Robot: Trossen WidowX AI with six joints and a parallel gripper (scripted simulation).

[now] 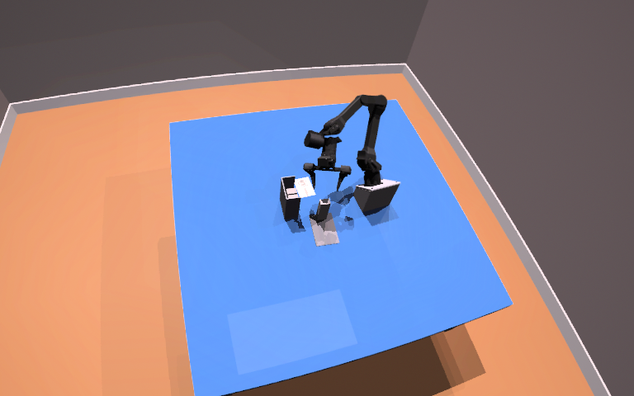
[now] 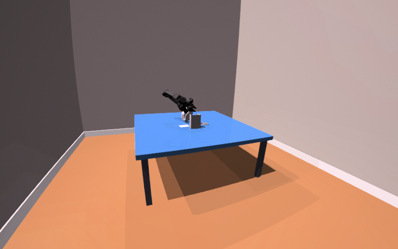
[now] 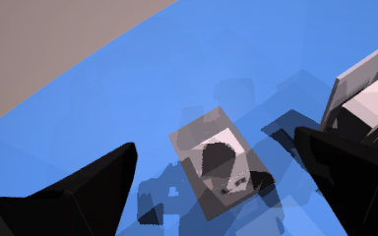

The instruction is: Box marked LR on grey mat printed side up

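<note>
Right now my gripper tip is 11 cm above the white box and 1 cm to the right of it. Also, from my gripper tip: flat white piece 17 cm below, 15 cm to the right, 1 cm ahead; grey mat 17 cm below, 8 cm to the left, 1 cm ahead.
</note>
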